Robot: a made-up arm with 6 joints.
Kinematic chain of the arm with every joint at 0, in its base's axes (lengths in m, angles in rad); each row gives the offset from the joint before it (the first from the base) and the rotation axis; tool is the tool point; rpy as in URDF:
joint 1: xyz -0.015 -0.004 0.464 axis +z
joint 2: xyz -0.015 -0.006 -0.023 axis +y
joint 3: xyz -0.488 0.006 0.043 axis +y
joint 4: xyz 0.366 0.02 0.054 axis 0.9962 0 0.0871
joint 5: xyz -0.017 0 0.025 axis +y
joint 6: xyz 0.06 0.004 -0.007 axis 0.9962 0 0.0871
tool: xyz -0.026 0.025 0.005 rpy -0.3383 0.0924 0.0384
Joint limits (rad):
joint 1: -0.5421..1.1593
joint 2: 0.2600..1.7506
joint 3: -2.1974..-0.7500
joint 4: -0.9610..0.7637
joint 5: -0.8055..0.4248
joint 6: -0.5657..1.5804
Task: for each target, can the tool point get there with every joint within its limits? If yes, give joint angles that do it. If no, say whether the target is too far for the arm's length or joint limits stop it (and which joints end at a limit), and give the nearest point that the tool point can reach.
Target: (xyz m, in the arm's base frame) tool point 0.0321 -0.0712 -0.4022
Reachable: no: joint limits stop it (at a limit: joint 1, joint 2, joint 3, joint 4, joint 6) | nearest point 0.3029 -0.1516 0.6086 | short by 1.050 m
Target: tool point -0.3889 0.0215 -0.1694
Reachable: no: joint limits stop it (at a limit: joint 1, joint 2, joint 3, joint 4) | nearest point 0.0881 0.3332 0.6084 | short by 0.964 m
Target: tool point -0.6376 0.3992 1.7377
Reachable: no: too far | nearest point -0.3763 0.2299 1.1821 | short by 0.637 m
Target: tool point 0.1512 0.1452 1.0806
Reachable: yes | joints 0.6165 1.2573 -1.3993 0.0601 -0.6189 1.0927
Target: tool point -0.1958 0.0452 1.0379
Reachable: yes | joints -0.1959 0.5209 -1.2032 0.4064 -0.1710 0.9890
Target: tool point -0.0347 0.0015 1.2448
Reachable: yes | joints 0.9010 1.1413 -1.9518 0.2043 -0.6242 1.0338
